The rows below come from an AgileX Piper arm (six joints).
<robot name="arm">
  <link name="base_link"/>
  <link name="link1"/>
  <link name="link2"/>
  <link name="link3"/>
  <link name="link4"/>
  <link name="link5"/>
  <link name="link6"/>
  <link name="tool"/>
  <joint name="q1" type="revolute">
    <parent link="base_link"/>
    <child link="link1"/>
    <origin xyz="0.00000 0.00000 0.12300"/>
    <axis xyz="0 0 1"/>
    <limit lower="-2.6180" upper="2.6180"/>
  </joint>
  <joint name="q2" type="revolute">
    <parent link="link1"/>
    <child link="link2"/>
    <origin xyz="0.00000 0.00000 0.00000"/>
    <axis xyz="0 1 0"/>
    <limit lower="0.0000" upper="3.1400"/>
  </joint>
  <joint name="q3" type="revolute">
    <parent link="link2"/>
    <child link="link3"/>
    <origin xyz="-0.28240 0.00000 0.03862"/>
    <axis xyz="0 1 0"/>
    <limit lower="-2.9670" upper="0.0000"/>
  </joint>
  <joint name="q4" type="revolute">
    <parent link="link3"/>
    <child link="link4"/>
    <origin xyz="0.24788 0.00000 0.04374"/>
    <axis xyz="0.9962 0 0.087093"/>
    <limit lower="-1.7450" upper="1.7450"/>
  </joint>
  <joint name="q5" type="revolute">
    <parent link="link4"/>
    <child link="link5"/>
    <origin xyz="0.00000 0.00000 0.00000"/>
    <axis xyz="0 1 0"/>
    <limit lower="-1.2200" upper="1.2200"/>
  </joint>
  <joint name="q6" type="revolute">
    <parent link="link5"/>
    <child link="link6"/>
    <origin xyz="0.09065 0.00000 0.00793"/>
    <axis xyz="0.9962 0 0.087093"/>
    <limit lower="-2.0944" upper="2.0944"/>
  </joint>
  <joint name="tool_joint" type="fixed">
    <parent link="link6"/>
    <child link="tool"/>
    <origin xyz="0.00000 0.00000 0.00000" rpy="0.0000 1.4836 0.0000"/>
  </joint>
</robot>
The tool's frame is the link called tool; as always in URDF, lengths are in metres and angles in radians.
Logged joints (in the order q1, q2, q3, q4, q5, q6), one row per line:
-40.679, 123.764, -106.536, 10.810, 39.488, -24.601
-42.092, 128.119, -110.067, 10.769, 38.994, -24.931
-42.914, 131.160, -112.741, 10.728, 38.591, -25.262
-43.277, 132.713, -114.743, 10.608, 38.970, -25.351
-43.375, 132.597, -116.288, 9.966, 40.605, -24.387
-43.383, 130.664, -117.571, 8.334, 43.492, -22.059
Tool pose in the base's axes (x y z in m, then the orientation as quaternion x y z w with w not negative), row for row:
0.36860, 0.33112, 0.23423, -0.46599, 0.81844, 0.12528, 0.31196
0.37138, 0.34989, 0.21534, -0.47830, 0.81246, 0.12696, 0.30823
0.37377, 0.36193, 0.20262, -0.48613, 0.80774, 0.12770, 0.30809
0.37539, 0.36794, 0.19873, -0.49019, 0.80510, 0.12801, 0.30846
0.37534, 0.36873, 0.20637, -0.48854, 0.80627, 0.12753, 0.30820
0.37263, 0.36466, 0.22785, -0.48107, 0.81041, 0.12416, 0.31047
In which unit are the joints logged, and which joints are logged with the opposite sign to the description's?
The joints are logged in degrees. Opposite sign: q1.
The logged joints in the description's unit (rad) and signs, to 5 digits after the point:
0.70998, 2.16009, -1.85940, 0.18867, 0.68920, -0.42937
0.73464, 2.23610, -1.92103, 0.18795, 0.68057, -0.43513
0.74899, 2.28917, -1.96770, 0.18724, 0.67354, -0.44091
0.75533, 2.31628, -2.00264, 0.18514, 0.68015, -0.44246
0.75704, 2.31425, -2.02961, 0.17394, 0.70869, -0.42563
0.75718, 2.28052, -2.05200, 0.14546, 0.75908, -0.38500

